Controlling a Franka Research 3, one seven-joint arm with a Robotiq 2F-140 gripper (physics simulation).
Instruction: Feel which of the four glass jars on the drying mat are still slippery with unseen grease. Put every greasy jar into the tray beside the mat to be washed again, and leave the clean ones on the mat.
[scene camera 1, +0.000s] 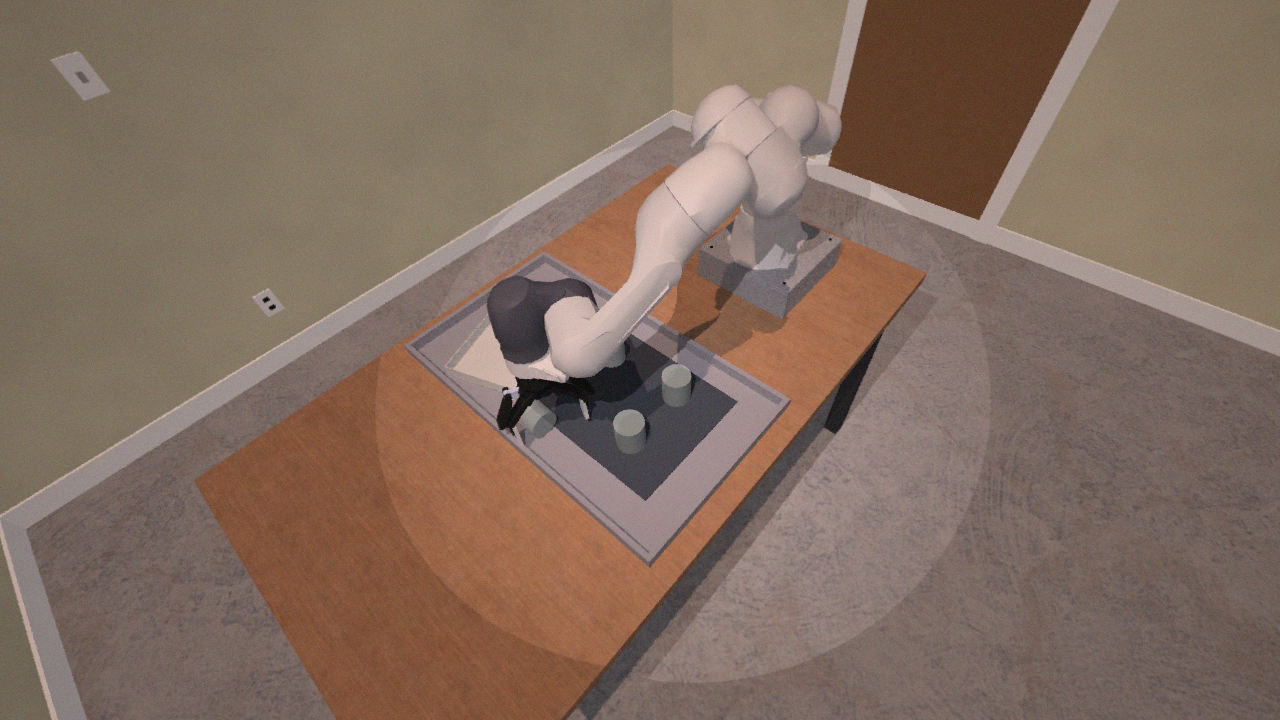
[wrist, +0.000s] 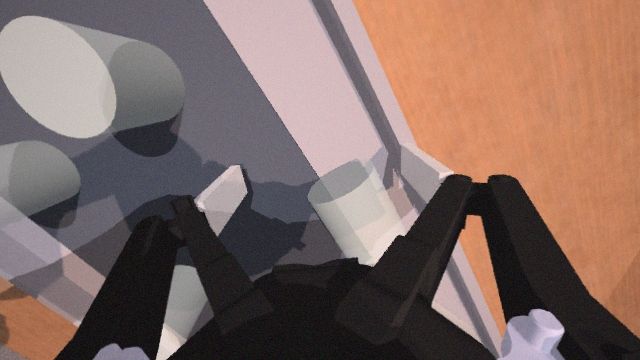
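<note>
Four pale grey-green jars show. One jar (scene camera 1: 539, 418) (wrist: 357, 215) is tipped over at the dark mat's edge, partly over the pale border, between the gripper's spread fingers. Two jars (scene camera 1: 676, 385) (scene camera 1: 629, 430) stand upright on the drying mat (scene camera 1: 644, 479) (wrist: 215, 115). The fourth jar (scene camera 1: 614, 354) is mostly hidden behind the arm in the scene view. My gripper (scene camera 1: 551, 421) (wrist: 320, 169) is open and low, with one finger over the mat and the other near the outer rim. The cream tray (scene camera 1: 478, 358) beside the mat is partly hidden by the arm.
A raised grey rim (scene camera 1: 716, 490) (wrist: 360, 90) surrounds the mat, pale border and cream tray on the wooden table (scene camera 1: 429, 519) (wrist: 525, 100). The robot base (scene camera 1: 747, 282) stands at the table's far side. The forearm hangs over part of the mat and tray.
</note>
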